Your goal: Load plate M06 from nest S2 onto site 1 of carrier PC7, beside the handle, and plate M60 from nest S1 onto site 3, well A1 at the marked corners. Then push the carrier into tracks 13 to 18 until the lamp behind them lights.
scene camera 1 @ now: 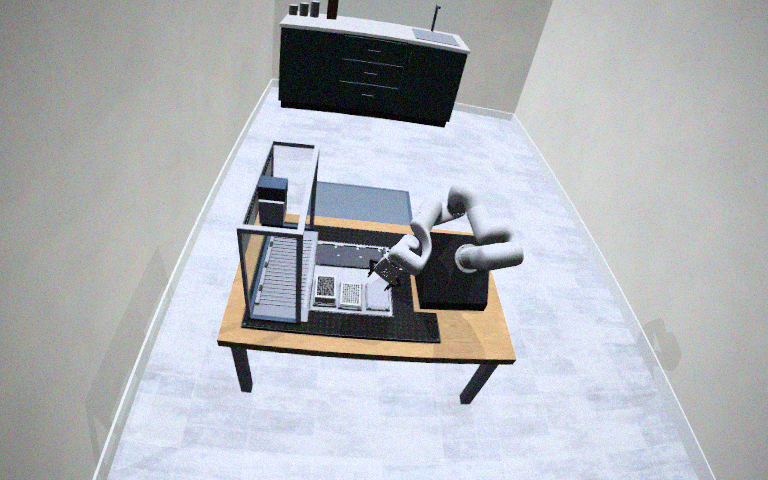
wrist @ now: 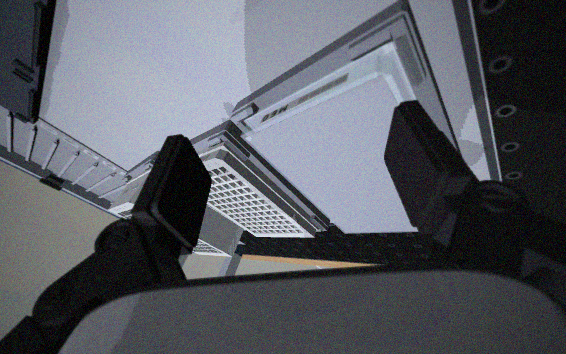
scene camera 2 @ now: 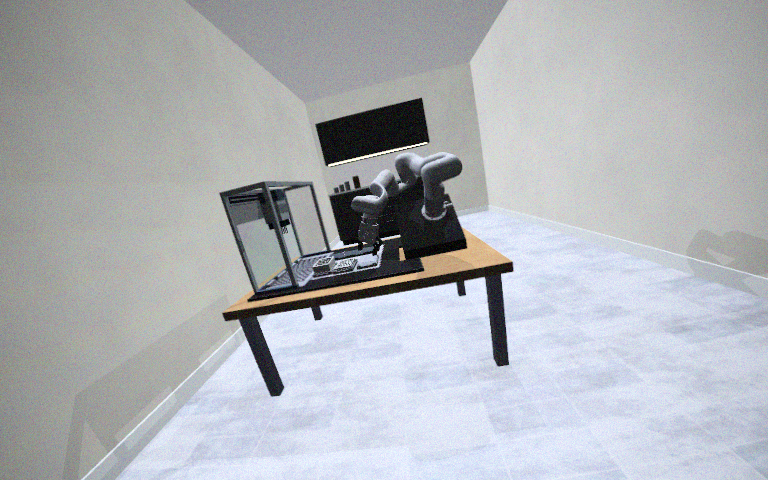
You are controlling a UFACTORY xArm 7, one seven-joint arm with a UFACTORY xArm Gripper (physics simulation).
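Seen in the pictures: gripper, fingertip midpoint: [scene camera 1: 377, 282] [wrist: 290, 145] [scene camera 2: 367, 252]; arm's base, link origin: [scene camera 1: 468, 258] [scene camera 2: 433, 211].
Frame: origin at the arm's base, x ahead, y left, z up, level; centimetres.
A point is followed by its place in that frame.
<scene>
My gripper [scene camera 1: 381, 277] @(x 38.6, y 1.9, z -13.2 cm) [scene camera 2: 368, 247] @(x 38.6, y 1.9, z -13.2 cm) [wrist: 290, 145] @(x 38.6, y 1.9, z -13.2 cm) is open and empty, tilted above the nest row. A pale, smooth-topped plate [scene camera 1: 377, 296] @(x 39.2, y 8.6, z -14.6 cm) [scene camera 2: 368, 261] @(x 38.3, y 12.5, z -14.9 cm) [wrist: 325, 165] @(x 39.4, y 5.1, z -14.6 cm) sits in the right-hand nest; in the wrist view it shows beyond and between the fingers, its side label too blurred to read surely. A white plate with a grid of wells [scene camera 1: 350, 294] @(x 50.5, y 7.1, z -15.1 cm) [scene camera 2: 344, 264] @(x 50.5, y 8.8, z -14.8 cm) [wrist: 250, 202] @(x 49.3, y 6.9, z -15.0 cm) sits in the middle nest. A taller plate with dark wells [scene camera 1: 325, 286] @(x 61.1, y 5.1, z -12.4 cm) [scene camera 2: 323, 263] @(x 60.7, y 8.0, z -12.2 cm) stands at the left. The dark carrier [scene camera 1: 345, 256] @(x 50.7, y -16.6, z -16.2 cm) [wrist: 20, 65] @(x 53.4, y -11.3, z -15.9 cm) lies behind the nests. I cannot tell which plate is M06 or M60.
The slatted track deck [scene camera 1: 283, 277] [wrist: 65, 157] @(x 74.2, y -9.0, z -17.2 cm) lies left of the nests, inside a framed enclosure [scene camera 1: 300, 271] @(x 71.9, y 21.4, z 14.0 cm) [scene camera 2: 278, 243] @(x 74.0, y 20.3, z 4.3 cm) with upright posts. A blue-topped unit [scene camera 1: 272, 195] @(x 82.8, y -5.6, z 25.4 cm) stands within the enclosure at the back. The black arm base [scene camera 1: 453, 288] @(x 6.6, y 9.1, z -9.3 cm) [scene camera 2: 433, 240] @(x 5.4, y 11.9, z -11.9 cm) is on the right. The lamp cannot be made out.
</scene>
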